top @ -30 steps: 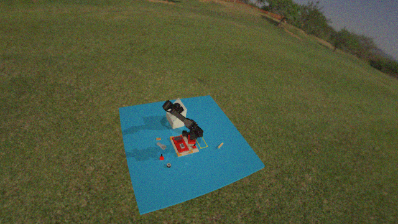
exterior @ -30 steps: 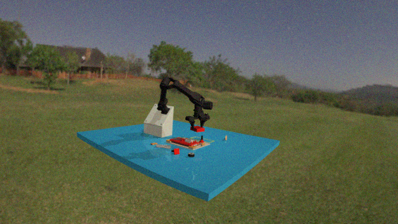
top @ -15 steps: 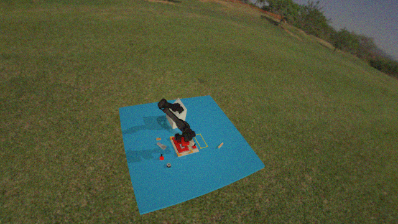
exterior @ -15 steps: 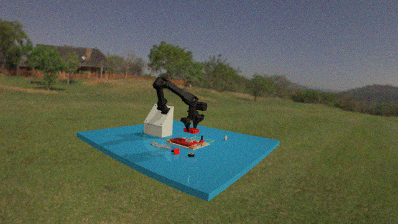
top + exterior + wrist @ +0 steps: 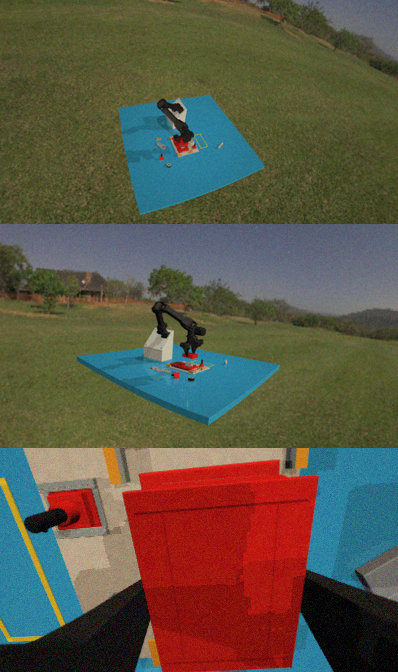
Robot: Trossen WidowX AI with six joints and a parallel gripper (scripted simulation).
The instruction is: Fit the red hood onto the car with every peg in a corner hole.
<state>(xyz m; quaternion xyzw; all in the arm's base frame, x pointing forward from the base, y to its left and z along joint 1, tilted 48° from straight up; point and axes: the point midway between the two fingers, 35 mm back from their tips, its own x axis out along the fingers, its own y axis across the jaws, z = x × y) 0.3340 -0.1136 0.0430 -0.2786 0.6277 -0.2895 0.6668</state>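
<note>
Right now my gripper tip is 3 cm past the beige jig, 3 cm to the right of it and 9 cm above it. The rest, counted from my gripper tip: grey piece 9 cm behind, 18 cm to the right, 10 cm below; then red hood 1 cm above; then dark wheel 15 cm ahead, 20 cm to the right, 9 cm below.
</note>
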